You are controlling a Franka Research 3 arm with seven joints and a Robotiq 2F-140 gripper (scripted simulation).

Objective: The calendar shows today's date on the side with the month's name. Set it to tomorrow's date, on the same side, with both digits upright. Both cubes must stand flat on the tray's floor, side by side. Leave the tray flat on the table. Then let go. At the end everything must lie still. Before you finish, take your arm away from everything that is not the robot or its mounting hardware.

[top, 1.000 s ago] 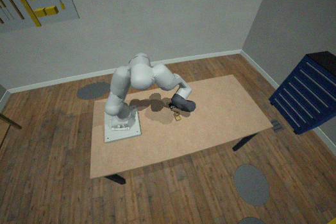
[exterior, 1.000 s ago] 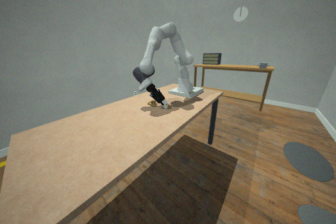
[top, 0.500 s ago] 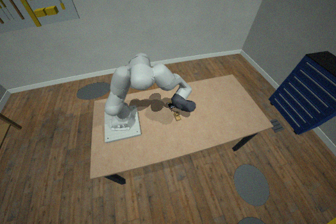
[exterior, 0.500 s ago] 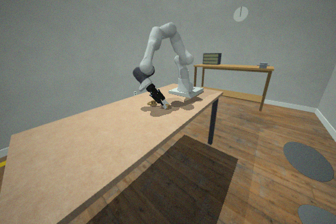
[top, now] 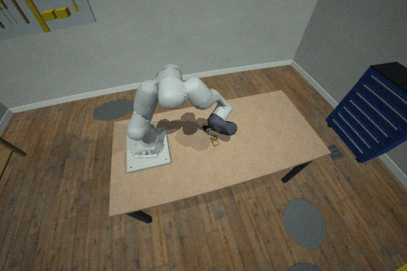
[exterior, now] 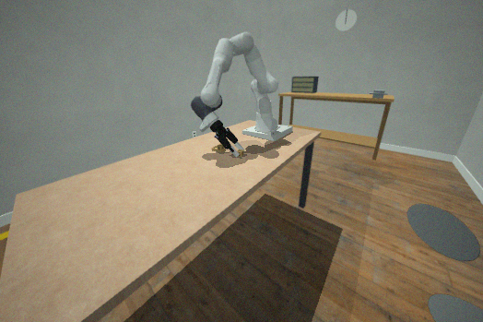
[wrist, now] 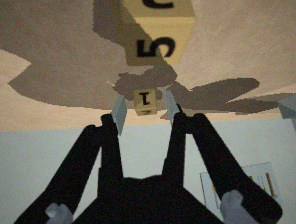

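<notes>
My hand is 20 mm to the right of the wooden digit cube, 20 mm above it and 10 mm past it. From my hand the other things lie so: wooden tray (140 mm to the right, 20 mm below, 20 mm ahead).
</notes>
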